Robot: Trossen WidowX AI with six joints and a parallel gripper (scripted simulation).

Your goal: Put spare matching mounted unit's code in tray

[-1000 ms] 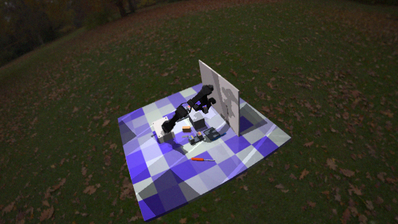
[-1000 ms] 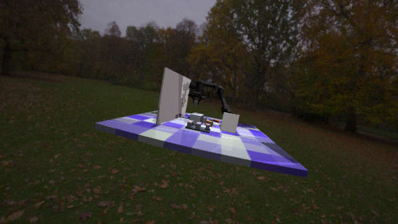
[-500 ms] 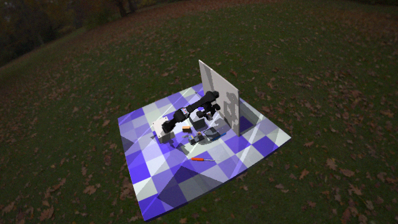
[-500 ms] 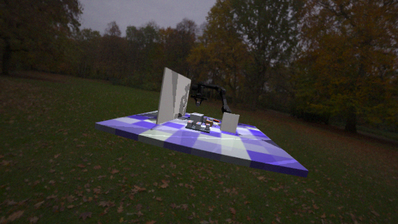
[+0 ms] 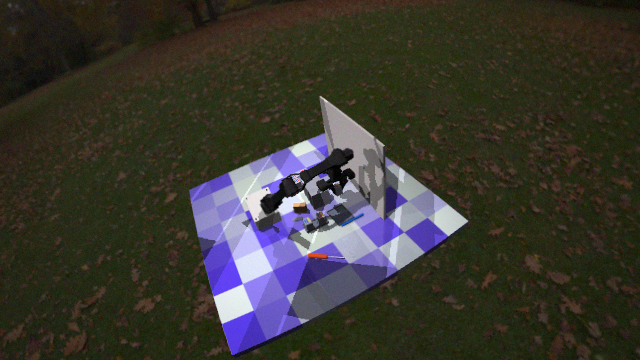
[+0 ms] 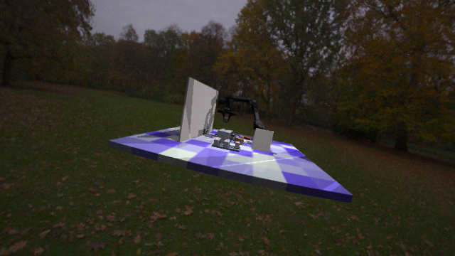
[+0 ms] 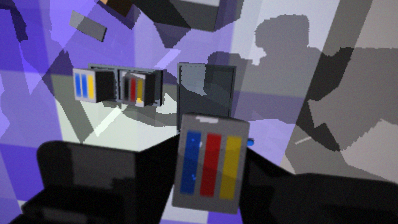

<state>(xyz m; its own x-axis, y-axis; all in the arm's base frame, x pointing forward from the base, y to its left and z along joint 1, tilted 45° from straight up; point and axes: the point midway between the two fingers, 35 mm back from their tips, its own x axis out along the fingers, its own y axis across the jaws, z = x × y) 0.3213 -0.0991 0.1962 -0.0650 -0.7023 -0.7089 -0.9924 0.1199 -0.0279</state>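
The dark tray lies 160 mm below my gripper tip. The rest, counted from my gripper tip: brown block (170 mm to the left, 150 mm behind, 130 mm below); then grey spare (30 mm above); then grey boxy unit (210 mm to the left, 110 mm below, 30 mm behind).
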